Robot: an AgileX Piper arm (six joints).
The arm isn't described. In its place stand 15 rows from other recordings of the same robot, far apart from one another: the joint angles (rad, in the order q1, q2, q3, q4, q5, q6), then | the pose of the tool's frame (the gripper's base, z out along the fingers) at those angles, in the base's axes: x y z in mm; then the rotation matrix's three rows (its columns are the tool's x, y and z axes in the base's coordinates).
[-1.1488 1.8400 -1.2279 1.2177 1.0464 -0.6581] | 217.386 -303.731 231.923; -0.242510 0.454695 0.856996; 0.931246 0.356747 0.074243; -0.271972 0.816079 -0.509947
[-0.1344 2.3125 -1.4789 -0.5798 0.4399 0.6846] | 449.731 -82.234 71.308; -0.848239 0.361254 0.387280; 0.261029 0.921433 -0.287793; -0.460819 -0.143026 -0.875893
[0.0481 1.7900 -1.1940 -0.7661 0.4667 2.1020] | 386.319 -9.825 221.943; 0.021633 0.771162 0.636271; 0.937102 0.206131 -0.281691; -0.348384 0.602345 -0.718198
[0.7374 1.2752 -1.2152 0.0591 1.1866 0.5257] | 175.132 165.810 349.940; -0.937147 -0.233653 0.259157; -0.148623 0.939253 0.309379; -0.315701 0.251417 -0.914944
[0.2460 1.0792 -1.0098 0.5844 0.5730 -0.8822] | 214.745 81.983 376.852; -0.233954 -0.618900 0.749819; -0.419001 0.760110 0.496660; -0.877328 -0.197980 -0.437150
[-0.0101 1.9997 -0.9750 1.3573 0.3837 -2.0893] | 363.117 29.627 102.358; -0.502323 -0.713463 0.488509; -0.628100 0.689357 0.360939; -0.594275 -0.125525 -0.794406
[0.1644 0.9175 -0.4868 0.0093 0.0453 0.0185] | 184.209 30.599 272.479; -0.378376 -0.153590 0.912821; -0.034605 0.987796 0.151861; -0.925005 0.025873 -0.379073
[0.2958 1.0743 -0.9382 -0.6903 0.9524 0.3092] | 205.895 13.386 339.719; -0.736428 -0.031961 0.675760; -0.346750 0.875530 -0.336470; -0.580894 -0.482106 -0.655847
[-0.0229 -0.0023 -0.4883 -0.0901 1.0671 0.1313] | -4.470 -7.071 273.838; -0.458465 0.133106 0.878688; 0.097860 0.990269 -0.098949; -0.883308 0.040624 -0.467029
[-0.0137 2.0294 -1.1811 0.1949 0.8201 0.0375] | 356.436 8.005 112.016; -0.982929 0.183984 0.001089; 0.182282 0.972995 0.141611; 0.024995 0.139392 -0.989922
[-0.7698 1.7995 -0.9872 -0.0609 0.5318 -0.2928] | 236.467 -233.114 152.959; -0.880272 0.429940 0.200680; 0.382061 0.893099 -0.237496; -0.281336 -0.132389 -0.950433
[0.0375 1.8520 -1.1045 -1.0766 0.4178 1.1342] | 382.897 -18.163 182.312; -0.740104 0.267968 0.616798; 0.061885 0.940428 -0.334313; -0.669639 -0.209256 -0.712598
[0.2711 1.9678 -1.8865 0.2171 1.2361 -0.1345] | 405.299 131.865 308.216; -0.883517 -0.384680 0.267245; -0.308705 0.907319 0.285437; -0.352278 0.169689 -0.920384
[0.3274 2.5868 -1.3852 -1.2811 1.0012 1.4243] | 395.371 56.717 -30.160; -0.942852 0.180467 0.280110; -0.101433 0.645295 -0.757170; -0.317397 -0.742311 -0.590113
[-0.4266 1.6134 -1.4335 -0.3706 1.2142 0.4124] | 284.541 -163.253 320.095; -0.708923 0.697813 0.102399; 0.605358 0.676530 -0.419343; -0.361899 -0.235294 -0.902034
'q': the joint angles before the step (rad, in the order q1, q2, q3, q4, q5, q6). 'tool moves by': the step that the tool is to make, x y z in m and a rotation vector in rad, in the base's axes. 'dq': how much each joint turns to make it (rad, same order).
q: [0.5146 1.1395 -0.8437 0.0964 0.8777 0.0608]
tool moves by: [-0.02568 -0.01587 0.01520 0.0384 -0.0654 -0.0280]
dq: [0.0000 -0.1433 0.0382 -0.0186 0.0268 0.0385]
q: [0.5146 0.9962 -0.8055 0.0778 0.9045 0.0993]
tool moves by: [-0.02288 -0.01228 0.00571 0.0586 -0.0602 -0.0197]
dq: [-0.0001 -0.1271 0.0523 0.0087 -0.0079 0.0224]
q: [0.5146 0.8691 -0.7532 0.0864 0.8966 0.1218]
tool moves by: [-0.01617 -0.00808 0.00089 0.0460 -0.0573 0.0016]
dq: [0.0000 -0.0950 0.0462 0.0150 -0.0235 -0.0050]
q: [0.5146 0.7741 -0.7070 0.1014 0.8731 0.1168]
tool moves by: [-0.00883 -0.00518 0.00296 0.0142 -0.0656 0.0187]
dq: [0.0000 -0.0595 0.0197 -0.0004 -0.0222 -0.0288]
